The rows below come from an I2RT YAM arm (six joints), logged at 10 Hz.
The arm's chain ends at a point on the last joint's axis. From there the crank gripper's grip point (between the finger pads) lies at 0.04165 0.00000 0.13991 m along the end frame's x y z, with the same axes.
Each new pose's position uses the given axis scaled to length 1; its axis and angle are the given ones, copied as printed.
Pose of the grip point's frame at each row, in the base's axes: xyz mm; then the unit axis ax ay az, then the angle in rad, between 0 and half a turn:
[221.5 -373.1 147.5 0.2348 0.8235 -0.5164 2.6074]
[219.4 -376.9 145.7 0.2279 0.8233 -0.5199 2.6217]
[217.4 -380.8 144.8 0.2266 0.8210 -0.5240 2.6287]
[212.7 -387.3 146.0 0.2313 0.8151 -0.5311 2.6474]
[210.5 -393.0 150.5 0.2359 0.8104 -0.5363 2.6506]
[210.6 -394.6 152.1 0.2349 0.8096 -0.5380 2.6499]
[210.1 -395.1 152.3 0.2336 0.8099 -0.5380 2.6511]
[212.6 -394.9 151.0 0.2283 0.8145 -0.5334 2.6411]
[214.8 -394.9 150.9 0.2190 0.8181 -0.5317 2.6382]
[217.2 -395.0 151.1 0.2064 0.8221 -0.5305 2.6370]
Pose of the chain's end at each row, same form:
[226.0 -249.7 225.4 0.2348 0.8235 -0.5164 2.6074]
[225.2 -253.0 222.7 0.2279 0.8233 -0.5199 2.6217]
[224.4 -256.4 220.9 0.2266 0.8210 -0.5240 2.6287]
[223.4 -262.3 220.7 0.2313 0.8151 -0.5311 2.6474]
[222.7 -267.5 224.0 0.2359 0.8104 -0.5363 2.6506]
[222.8 -268.8 225.1 0.2349 0.8096 -0.5380 2.6499]
[222.3 -269.2 225.2 0.2336 0.8099 -0.5380 2.6511]
[222.4 -269.3 224.8 0.2283 0.8145 -0.5334 2.6411]
[222.9 -269.3 224.8 0.2190 0.8181 -0.5317 2.6382]
[223.5 -269.2 224.8 0.2064 0.8221 -0.5305 2.6370]

